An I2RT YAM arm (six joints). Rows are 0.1 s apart.
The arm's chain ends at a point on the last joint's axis. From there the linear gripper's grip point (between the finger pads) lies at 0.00 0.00 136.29 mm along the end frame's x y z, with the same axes.
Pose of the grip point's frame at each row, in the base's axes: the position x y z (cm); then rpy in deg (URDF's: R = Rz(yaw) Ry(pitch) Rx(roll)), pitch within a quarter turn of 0, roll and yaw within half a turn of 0:
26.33 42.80 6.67 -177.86 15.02 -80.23
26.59 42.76 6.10 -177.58 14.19 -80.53
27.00 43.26 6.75 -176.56 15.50 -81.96
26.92 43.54 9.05 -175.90 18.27 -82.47
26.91 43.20 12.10 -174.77 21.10 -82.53
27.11 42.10 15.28 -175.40 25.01 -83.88
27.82 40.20 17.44 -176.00 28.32 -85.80
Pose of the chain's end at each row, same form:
26.43 39.24 19.82 -177.86 15.02 -80.23
26.57 39.37 19.30 -177.58 14.19 -80.53
26.70 39.55 19.86 -176.56 15.50 -81.96
26.51 39.19 21.96 -175.90 18.27 -82.47
26.31 38.19 24.76 -174.77 21.10 -82.53
26.64 36.27 27.59 -175.40 25.01 -83.88
27.34 33.70 29.41 -176.00 28.32 -85.80

